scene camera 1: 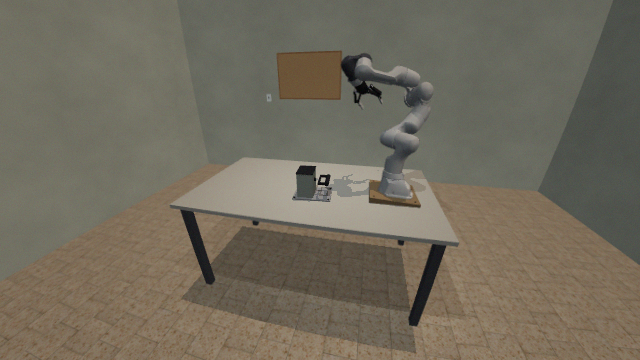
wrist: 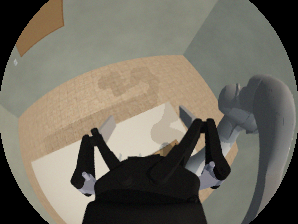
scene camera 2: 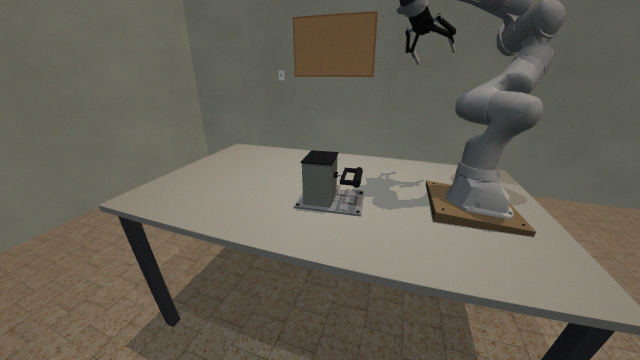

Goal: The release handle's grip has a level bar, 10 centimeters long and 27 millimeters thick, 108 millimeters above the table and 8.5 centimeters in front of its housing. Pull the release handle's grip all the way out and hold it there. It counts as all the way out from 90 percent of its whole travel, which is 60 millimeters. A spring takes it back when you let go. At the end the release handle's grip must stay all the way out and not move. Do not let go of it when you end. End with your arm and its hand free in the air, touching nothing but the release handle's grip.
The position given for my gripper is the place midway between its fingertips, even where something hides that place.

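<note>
My gripper [scene camera 2: 435, 57] is visible, and it's there in the wrist view too [wrist: 146, 116]. I can also see a base plate [scene camera 2: 346, 202] and a release handle housing [scene camera 2: 319, 168].
</note>
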